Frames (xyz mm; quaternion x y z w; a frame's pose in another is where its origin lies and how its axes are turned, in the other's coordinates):
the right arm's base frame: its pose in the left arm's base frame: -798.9 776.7 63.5 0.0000 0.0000 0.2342 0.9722
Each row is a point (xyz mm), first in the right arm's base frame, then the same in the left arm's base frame.
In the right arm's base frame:
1: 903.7 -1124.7 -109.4
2: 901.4 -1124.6 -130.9
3: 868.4 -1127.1 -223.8
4: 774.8 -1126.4 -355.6
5: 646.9 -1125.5 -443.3
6: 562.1 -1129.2 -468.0
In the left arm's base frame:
1: 517.8 186.9 -45.9
2: 515.7 185.9 -67.4
3: 487.5 168.7 -160.3
4: 403.8 126.7 -292.1
5: 289.6 69.2 -379.8
6: 215.7 27.3 -404.5

